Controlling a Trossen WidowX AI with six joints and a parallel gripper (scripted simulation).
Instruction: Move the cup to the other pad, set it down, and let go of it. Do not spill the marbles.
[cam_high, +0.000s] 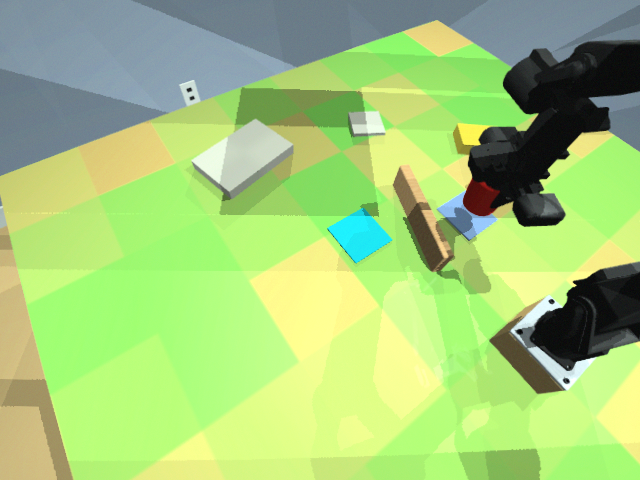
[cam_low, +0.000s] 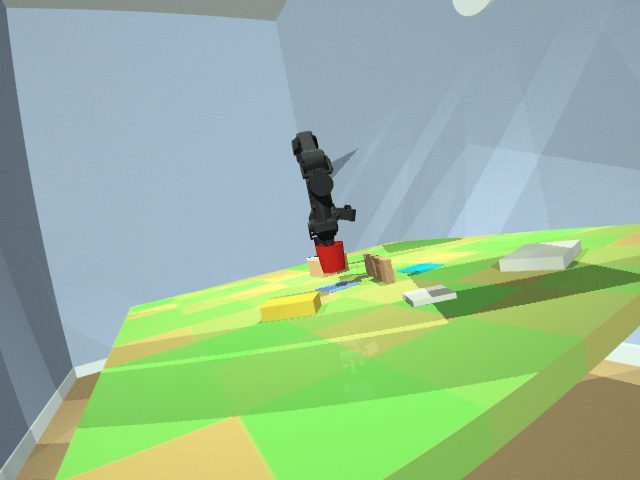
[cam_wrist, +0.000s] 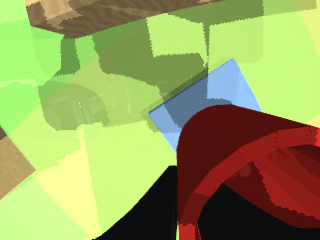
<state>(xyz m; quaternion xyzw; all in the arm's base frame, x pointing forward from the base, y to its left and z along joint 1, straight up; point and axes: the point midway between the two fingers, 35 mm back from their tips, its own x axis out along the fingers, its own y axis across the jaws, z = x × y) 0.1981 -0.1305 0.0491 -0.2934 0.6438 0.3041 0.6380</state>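
The cyan pad is 140 mm ahead of my gripper tip, 180 mm to the left of it and 90 mm below it. Also, from my gripper tip: red cup: 20 mm ahead, 20 mm to the right; then brown wooden block: 80 mm ahead, 80 mm to the left, 60 mm below; then light blue pad: 20 mm ahead, 20 mm to the right, 90 mm below.
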